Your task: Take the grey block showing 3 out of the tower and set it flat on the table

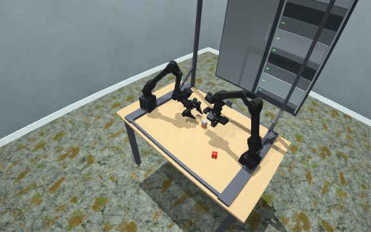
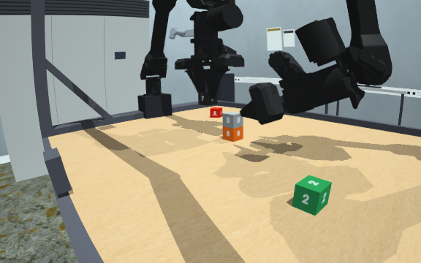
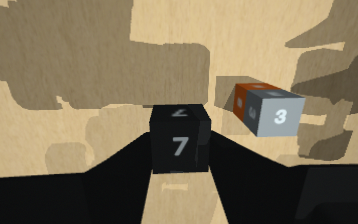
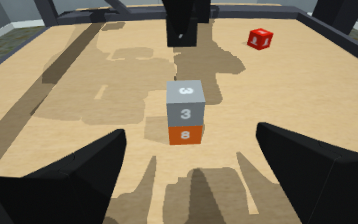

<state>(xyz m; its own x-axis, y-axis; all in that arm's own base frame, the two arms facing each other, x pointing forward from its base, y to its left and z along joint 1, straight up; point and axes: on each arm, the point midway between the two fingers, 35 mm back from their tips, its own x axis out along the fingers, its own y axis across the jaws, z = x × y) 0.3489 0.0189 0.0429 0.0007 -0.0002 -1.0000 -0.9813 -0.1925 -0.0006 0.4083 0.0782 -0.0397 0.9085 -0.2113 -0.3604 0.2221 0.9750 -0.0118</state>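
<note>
Now: the grey block showing 3 9 cm to the left of my right hand, 4 cm below it and 1 cm ahead of it.
</note>
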